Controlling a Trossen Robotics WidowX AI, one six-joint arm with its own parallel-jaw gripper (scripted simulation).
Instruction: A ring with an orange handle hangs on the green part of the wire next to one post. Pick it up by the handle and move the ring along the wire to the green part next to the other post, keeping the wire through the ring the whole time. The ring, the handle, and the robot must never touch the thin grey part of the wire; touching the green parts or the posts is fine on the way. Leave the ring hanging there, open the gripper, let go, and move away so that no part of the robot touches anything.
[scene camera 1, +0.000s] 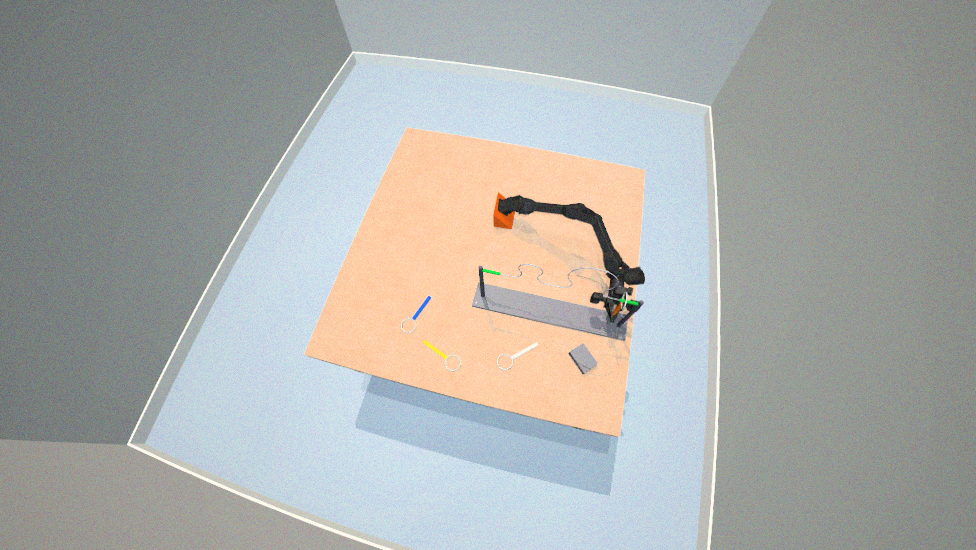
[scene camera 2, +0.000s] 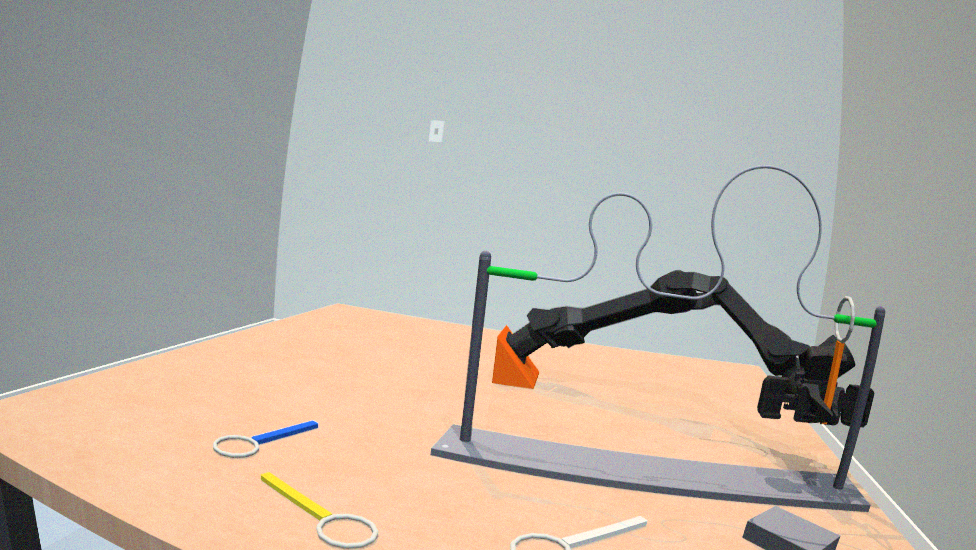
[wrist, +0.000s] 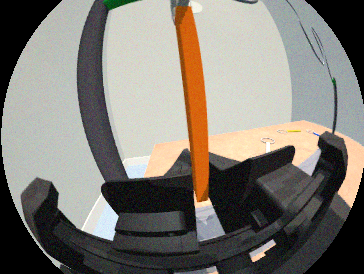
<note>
My gripper (scene camera 2: 834, 418) carries an orange-handled ring (scene camera 2: 839, 347). I also see a blue-handled ring (scene camera 2: 307, 426) and a yellow-handled ring (scene camera 2: 284, 489).
My gripper also shows in scene camera 1 (scene camera 1: 612, 322) and in the wrist view (wrist: 190, 152).
</note>
